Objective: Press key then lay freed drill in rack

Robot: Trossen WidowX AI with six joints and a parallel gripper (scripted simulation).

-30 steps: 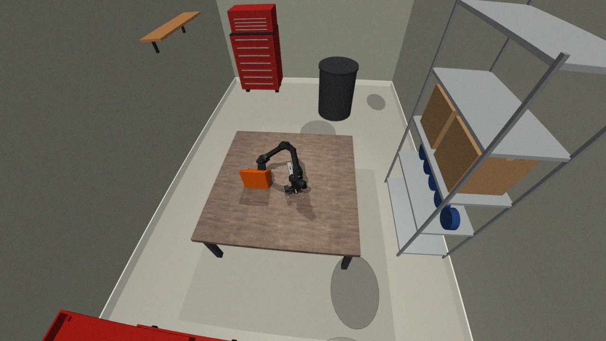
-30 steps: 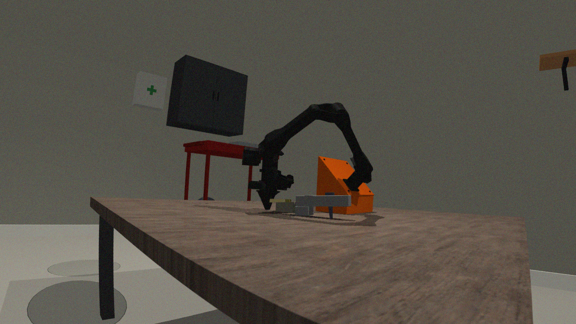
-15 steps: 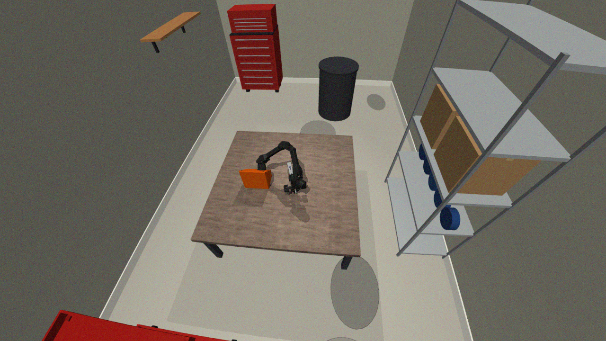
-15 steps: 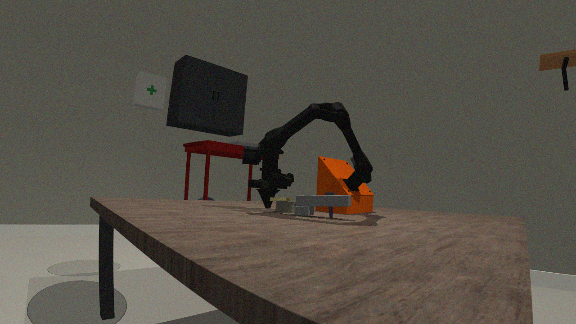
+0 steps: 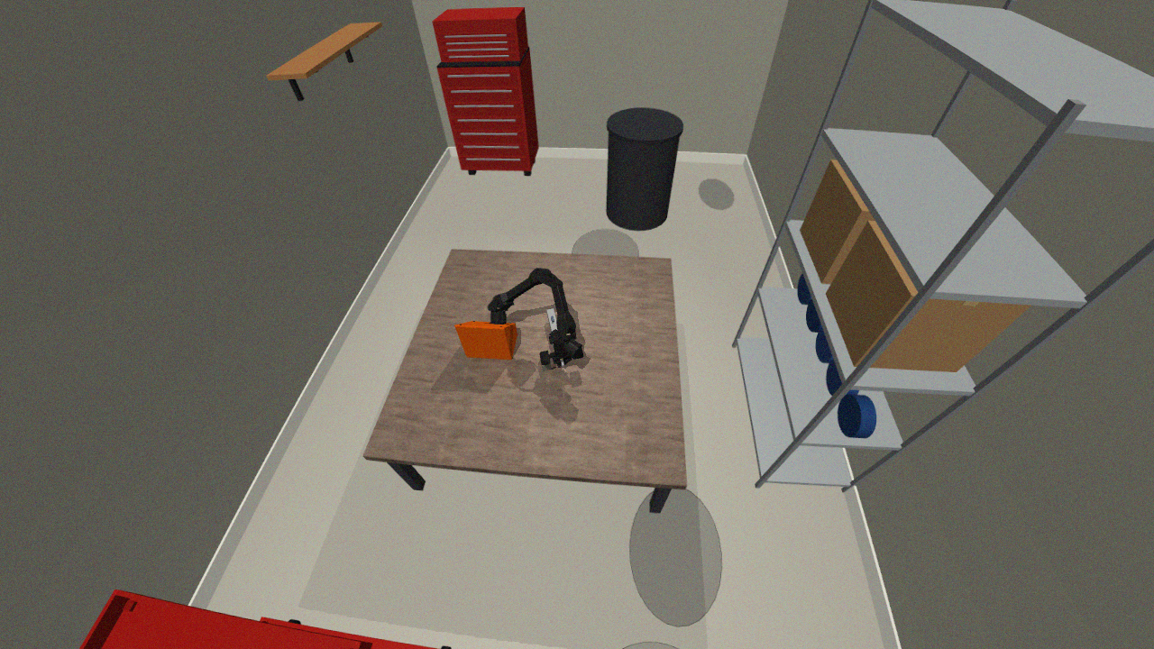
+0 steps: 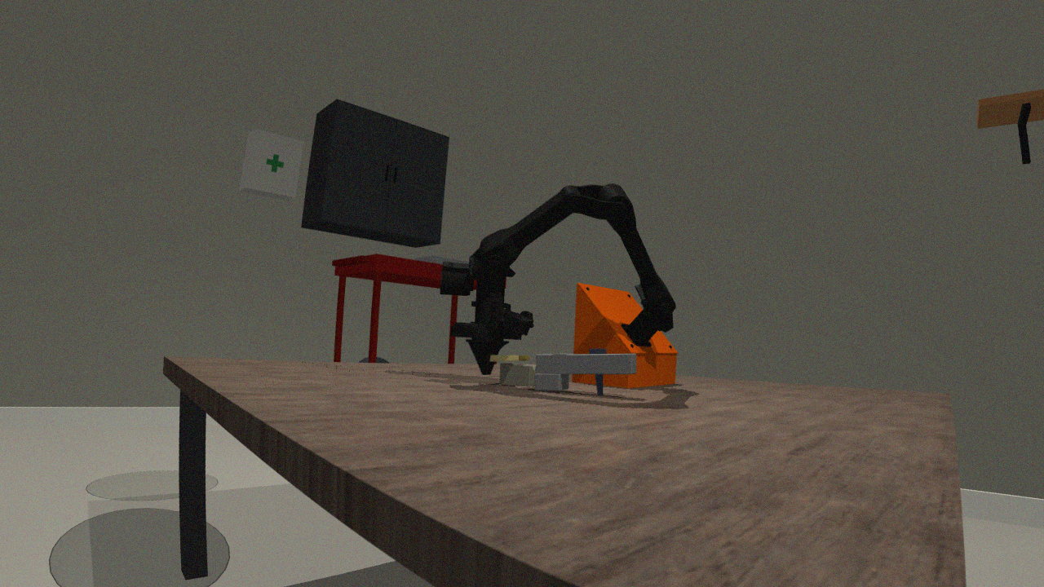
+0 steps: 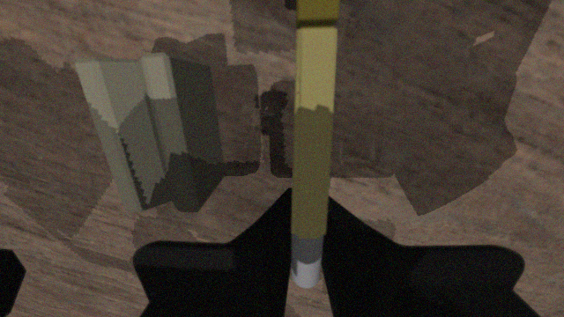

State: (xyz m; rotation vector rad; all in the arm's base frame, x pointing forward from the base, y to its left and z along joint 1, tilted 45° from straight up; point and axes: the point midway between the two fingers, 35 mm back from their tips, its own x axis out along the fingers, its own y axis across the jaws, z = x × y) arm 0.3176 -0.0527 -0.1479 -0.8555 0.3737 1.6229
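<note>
Right now the yellow drill is 4 cm to the left of my gripper tip, 4 cm above it and 1 cm behind it. Also, from my gripper tip: grey block fixture 19 cm to the left, 6 cm behind, 3 cm above; dark T-shaped key 22 cm to the left, 7 cm behind, 3 cm above.
</note>
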